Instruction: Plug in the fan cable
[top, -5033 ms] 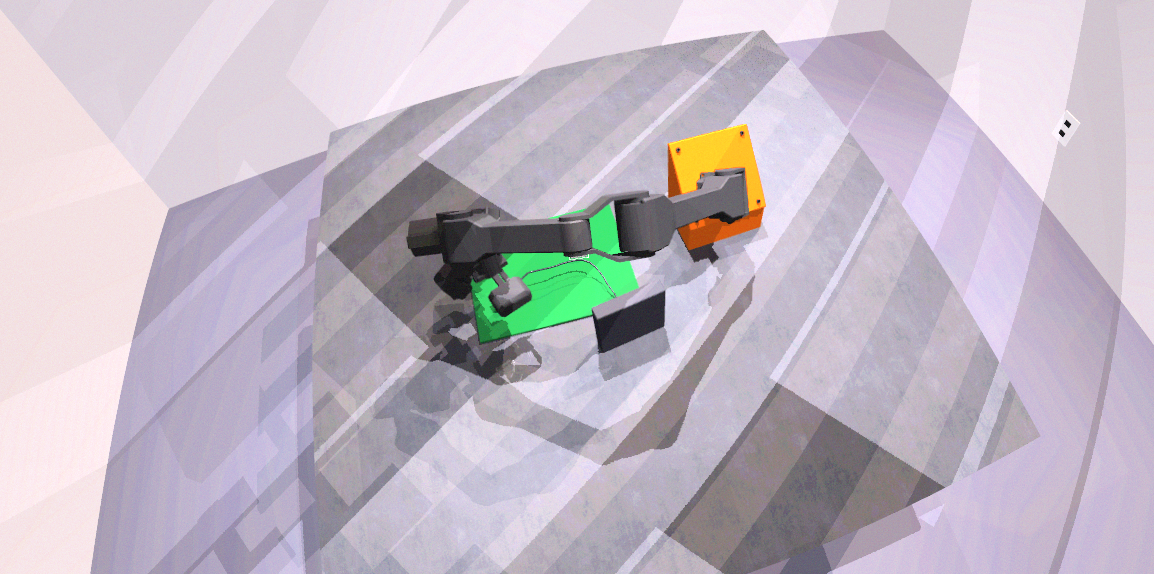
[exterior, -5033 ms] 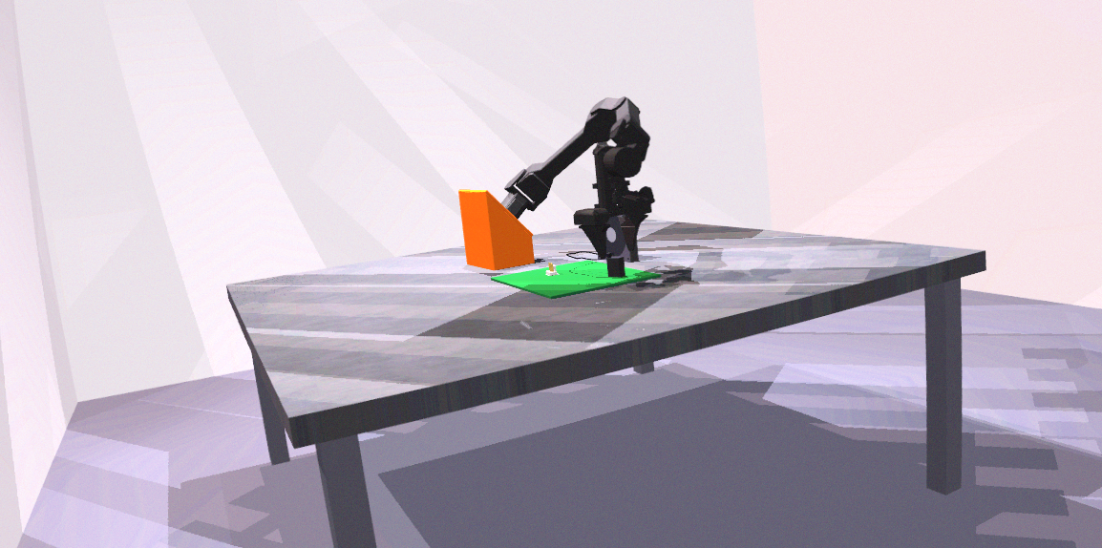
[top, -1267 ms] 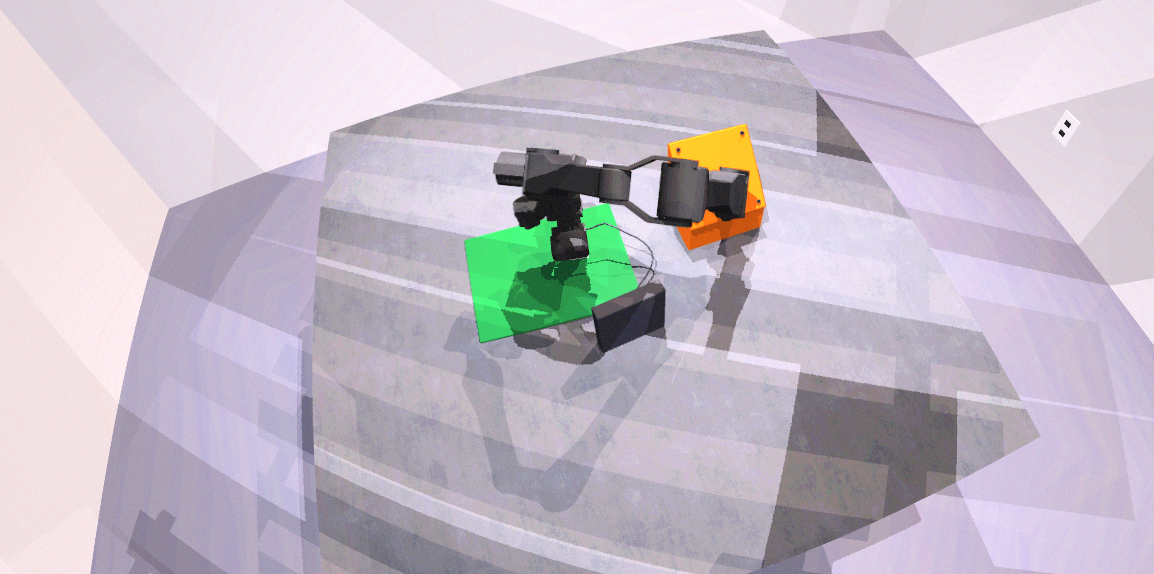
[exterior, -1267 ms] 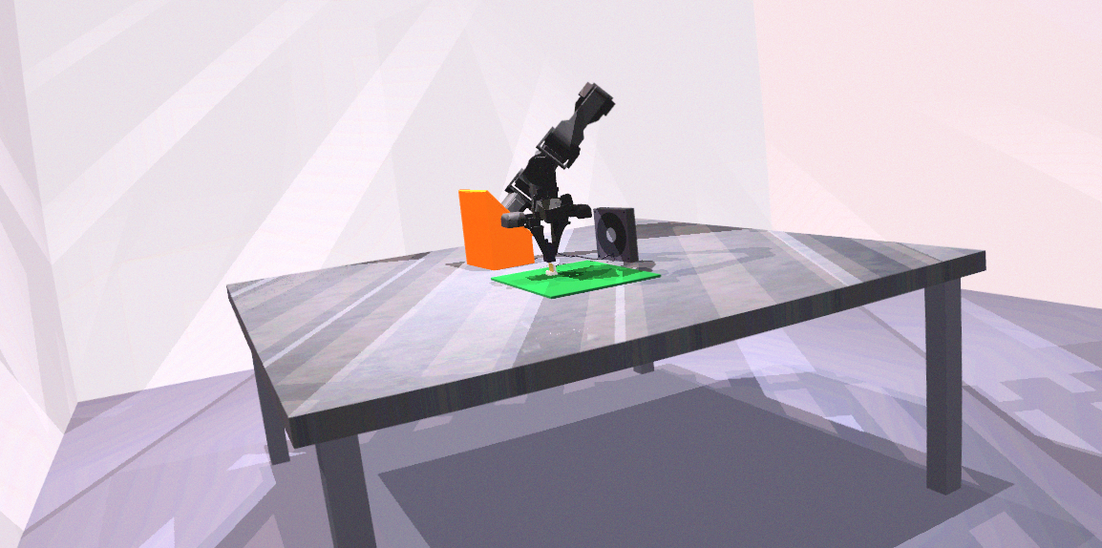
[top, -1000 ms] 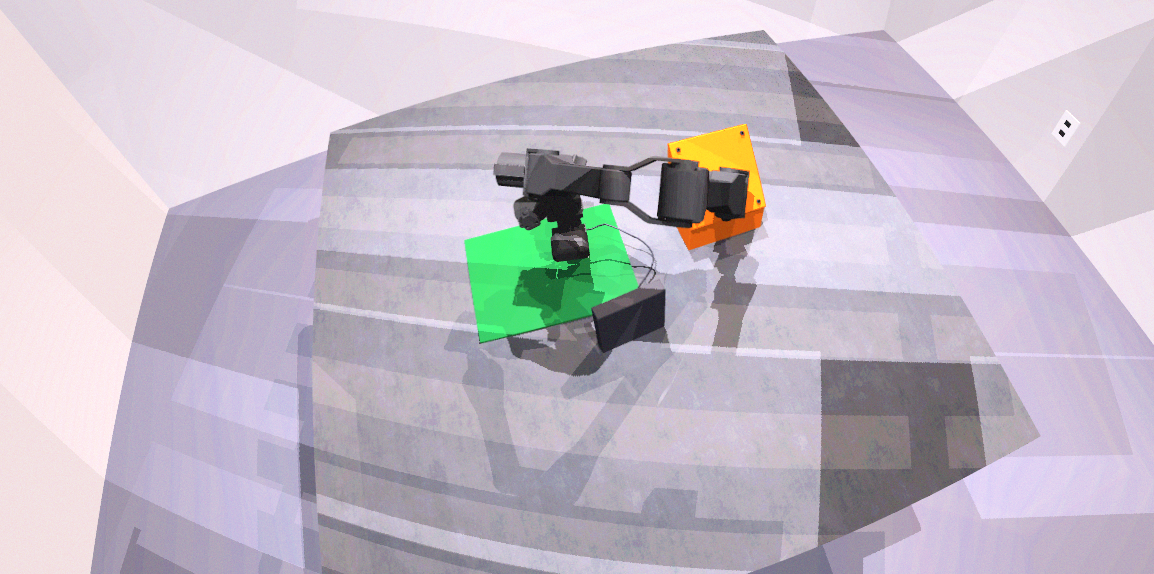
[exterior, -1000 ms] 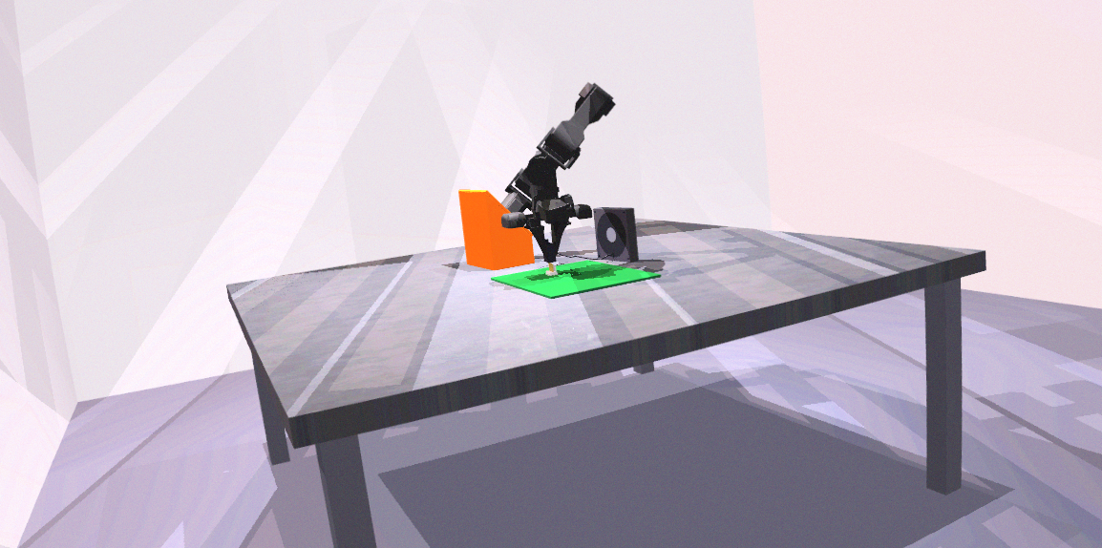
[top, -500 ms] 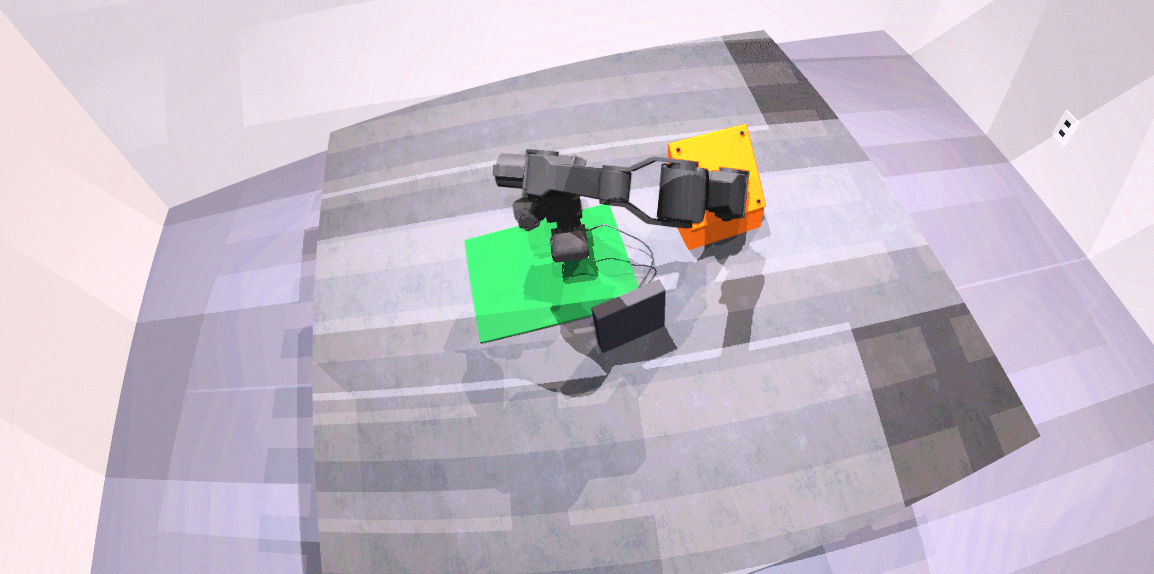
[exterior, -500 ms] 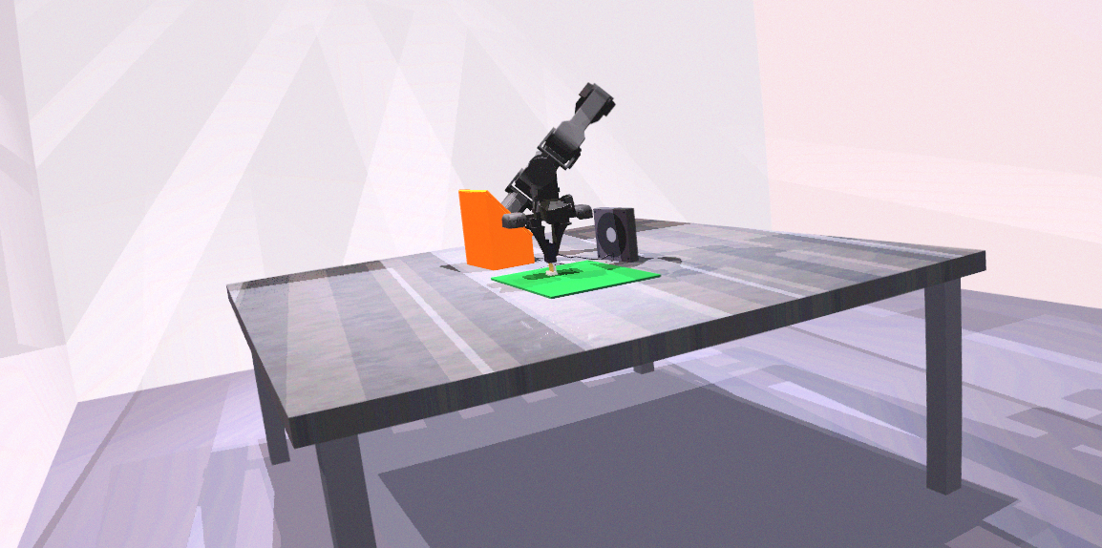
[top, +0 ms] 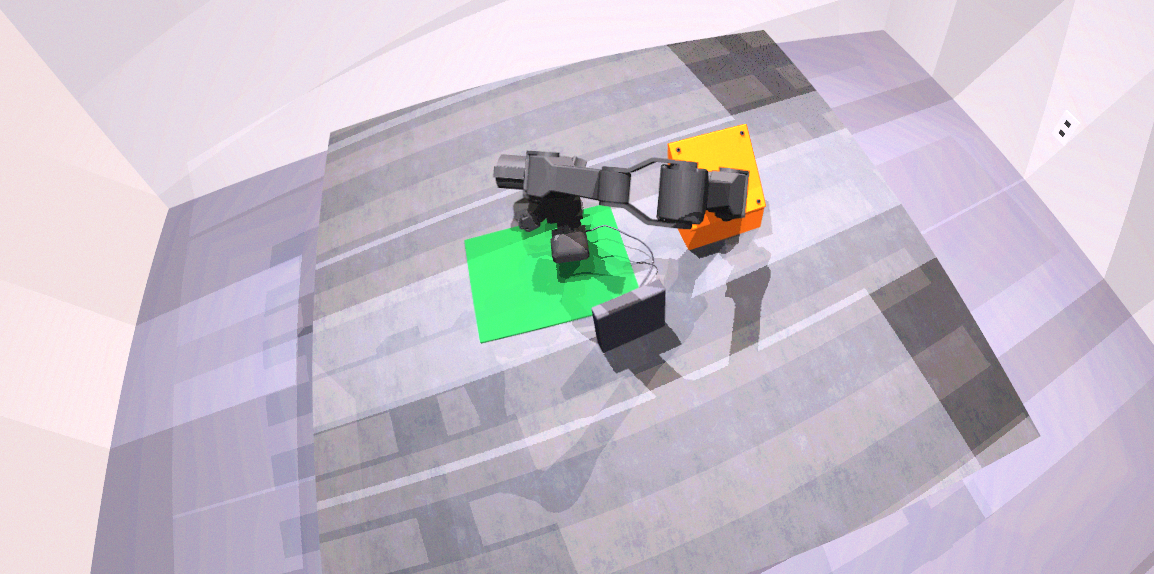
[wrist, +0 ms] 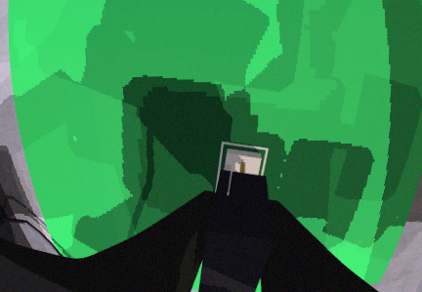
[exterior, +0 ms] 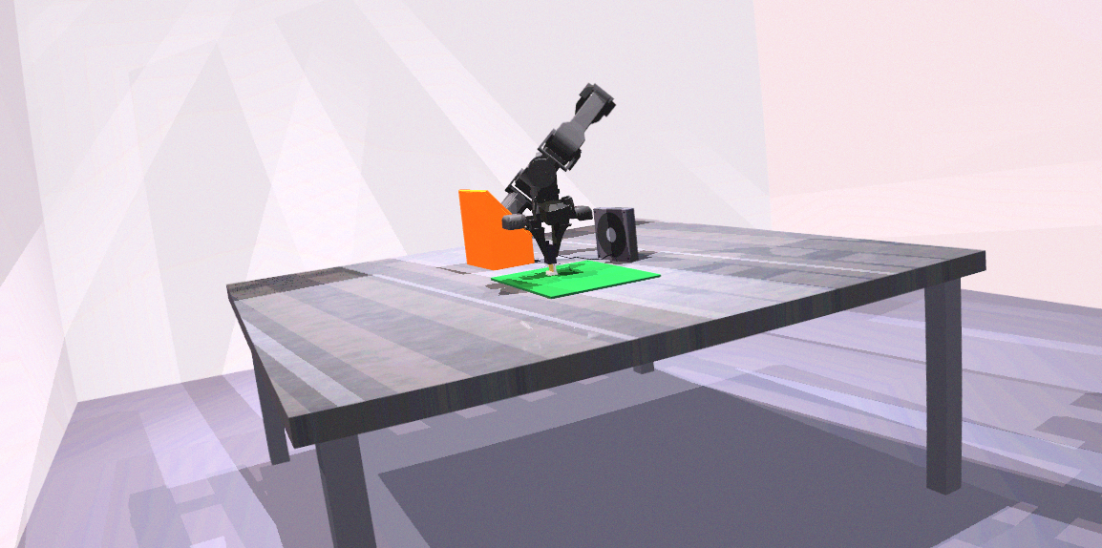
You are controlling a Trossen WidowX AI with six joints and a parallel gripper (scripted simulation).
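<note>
The green board lies 5 cm below my gripper tip, 5 cm ahead of it and 2 cm to the left of it. The rest, counted from my gripper tip: black fan plug 1 cm behind, 1 cm above; fan 18 cm to the left, 7 cm behind, 2 cm above.
</note>
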